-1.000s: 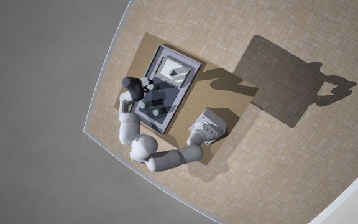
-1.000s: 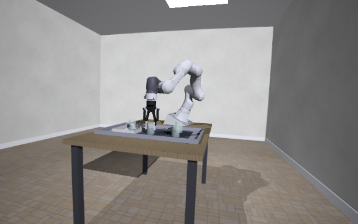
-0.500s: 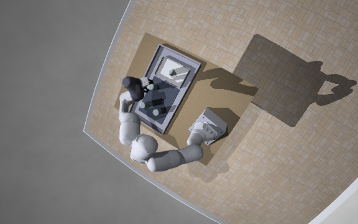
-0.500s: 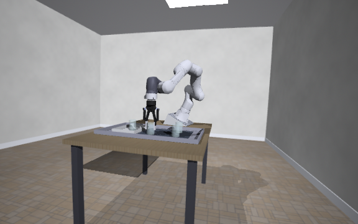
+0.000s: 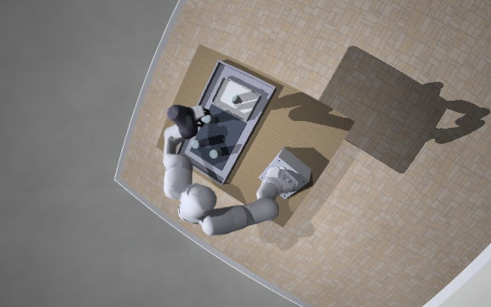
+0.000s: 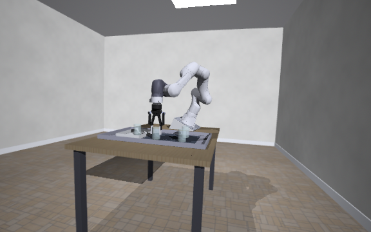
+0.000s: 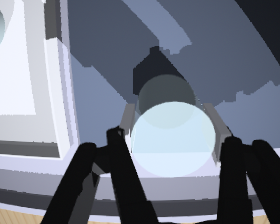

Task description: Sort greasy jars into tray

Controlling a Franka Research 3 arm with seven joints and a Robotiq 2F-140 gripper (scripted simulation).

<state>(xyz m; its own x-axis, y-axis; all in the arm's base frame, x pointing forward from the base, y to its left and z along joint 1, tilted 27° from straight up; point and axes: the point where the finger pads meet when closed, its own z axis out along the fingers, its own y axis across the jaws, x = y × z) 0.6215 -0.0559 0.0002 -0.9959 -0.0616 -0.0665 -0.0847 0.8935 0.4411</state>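
Right now my hand is 8 cm past the white tray, 22 cm to the left of it and 6 cm above it. The rest, counted from my hand: dark drying mat: 10 cm behind, 10 cm to the left, 7 cm below.
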